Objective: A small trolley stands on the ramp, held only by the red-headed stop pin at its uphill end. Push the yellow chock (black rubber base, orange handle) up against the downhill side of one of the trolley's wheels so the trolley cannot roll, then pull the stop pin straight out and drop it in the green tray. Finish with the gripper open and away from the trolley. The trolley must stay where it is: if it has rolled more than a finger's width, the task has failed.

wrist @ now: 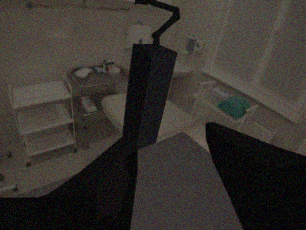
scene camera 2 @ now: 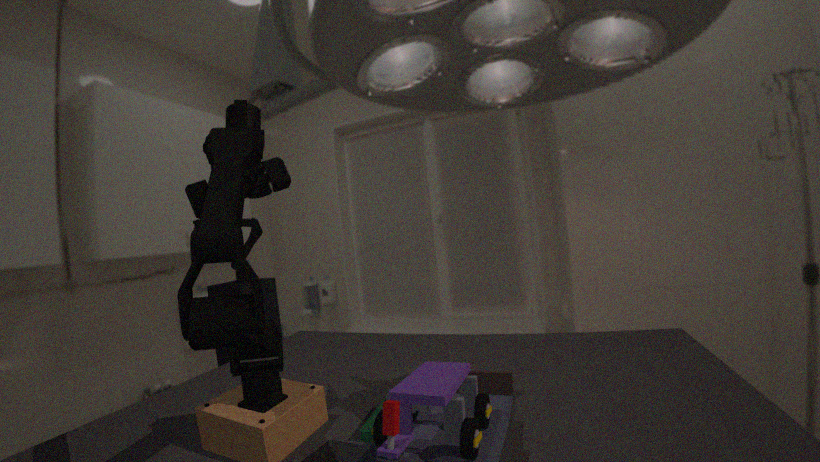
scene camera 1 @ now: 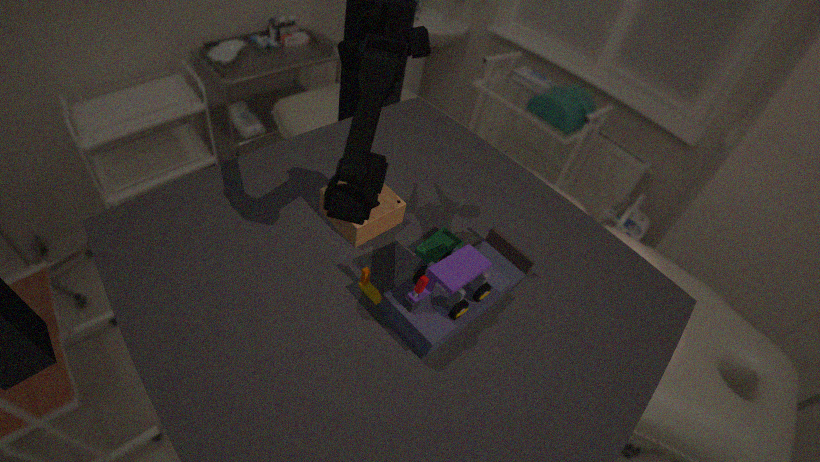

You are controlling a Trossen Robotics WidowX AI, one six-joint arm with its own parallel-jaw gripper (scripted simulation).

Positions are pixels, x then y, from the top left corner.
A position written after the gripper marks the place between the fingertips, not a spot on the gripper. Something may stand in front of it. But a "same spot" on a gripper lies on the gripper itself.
gripper: wrist 170,135; scene camera 2; scene camera 1
same spot on gripper: (scene camera 1: 418,37) = (scene camera 2: 274,165)
same spot on dark block: (scene camera 2: 489,382) = (scene camera 1: 517,257)
